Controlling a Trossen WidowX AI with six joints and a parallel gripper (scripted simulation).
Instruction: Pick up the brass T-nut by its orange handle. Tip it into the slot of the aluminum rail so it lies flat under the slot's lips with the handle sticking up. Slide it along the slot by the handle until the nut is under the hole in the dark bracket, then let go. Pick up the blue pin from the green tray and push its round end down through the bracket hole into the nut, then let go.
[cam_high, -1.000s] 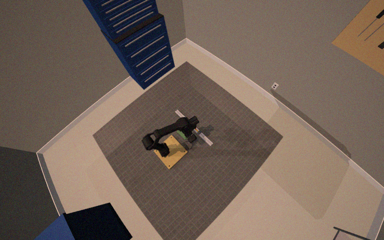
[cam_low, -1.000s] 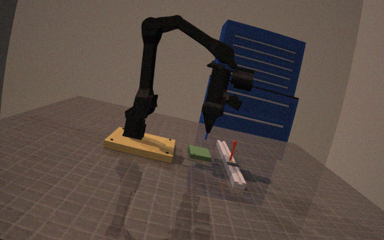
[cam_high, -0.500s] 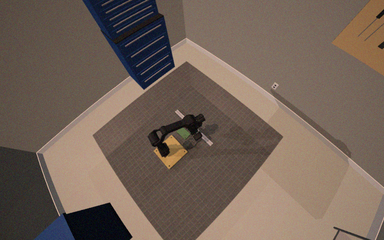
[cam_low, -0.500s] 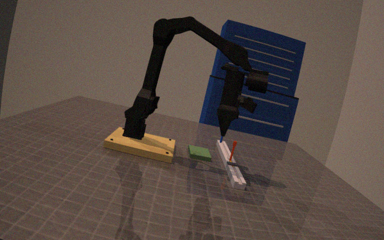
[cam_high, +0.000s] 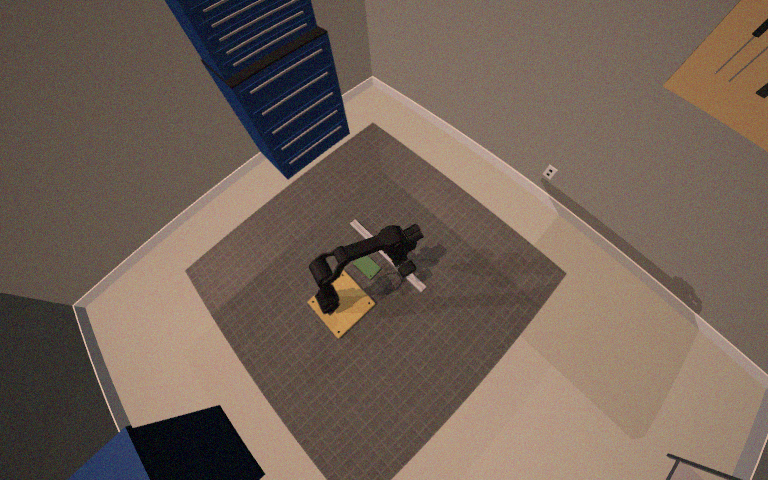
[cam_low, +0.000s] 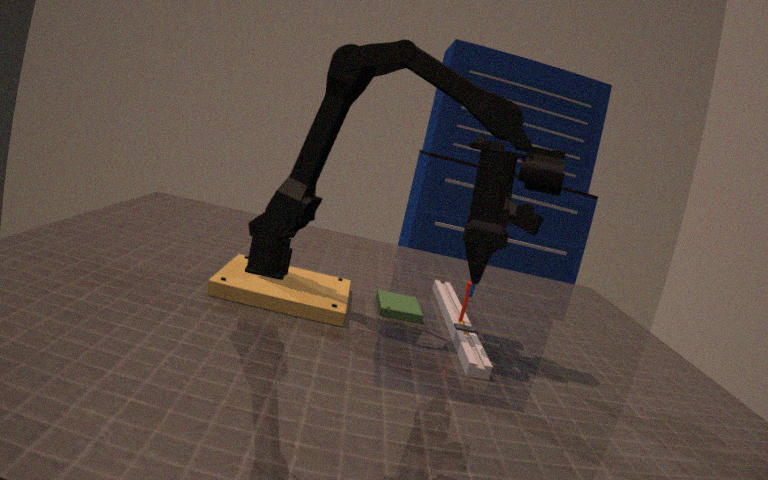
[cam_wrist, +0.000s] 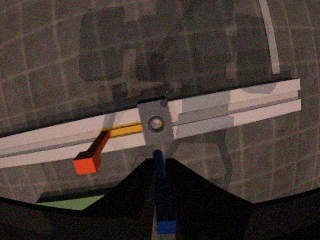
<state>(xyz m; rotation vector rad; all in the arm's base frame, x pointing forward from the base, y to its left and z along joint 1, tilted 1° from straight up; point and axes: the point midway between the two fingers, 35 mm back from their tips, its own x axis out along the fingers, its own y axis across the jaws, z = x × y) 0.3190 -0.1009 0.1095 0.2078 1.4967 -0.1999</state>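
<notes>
The brass T-nut lies 20 mm to the left of my gripper tip and 50 mm below it. Round my gripper tip: green tray (100 mm behind, 80 mm to the left, 90 mm below); then blue pin (right at my gripper tip).
</notes>
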